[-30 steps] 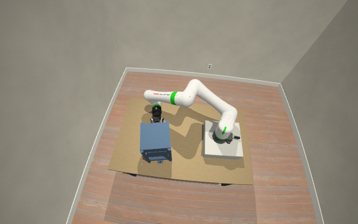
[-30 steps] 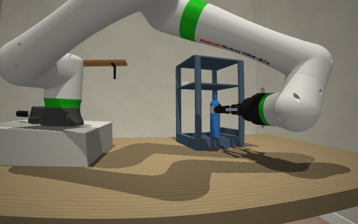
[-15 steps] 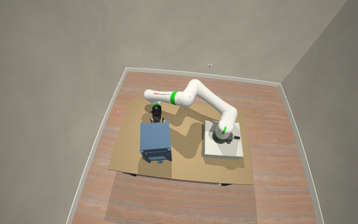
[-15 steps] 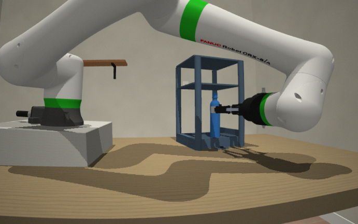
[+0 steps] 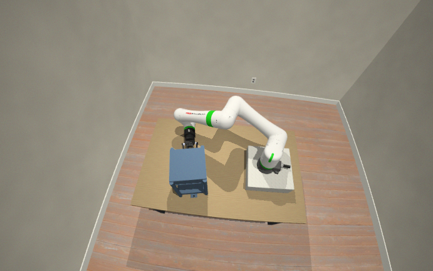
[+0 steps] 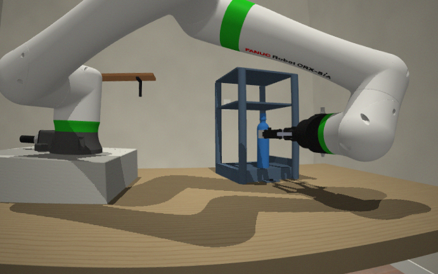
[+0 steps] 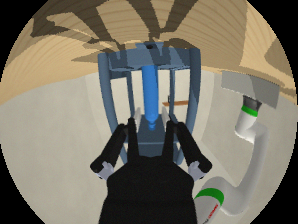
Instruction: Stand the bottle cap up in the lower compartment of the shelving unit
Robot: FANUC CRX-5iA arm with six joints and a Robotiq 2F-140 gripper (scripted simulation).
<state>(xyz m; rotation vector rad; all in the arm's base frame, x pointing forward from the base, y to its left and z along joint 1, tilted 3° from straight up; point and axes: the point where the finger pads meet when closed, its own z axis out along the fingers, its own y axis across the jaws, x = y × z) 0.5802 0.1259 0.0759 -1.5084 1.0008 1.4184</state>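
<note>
Right now my hand is 6 cm to the right of the blue bottle, 2 cm past it and 1 cm below it. From my hand the other things lie so: shelving unit (12 cm to the left, 4 cm behind, 3 cm above).
</note>
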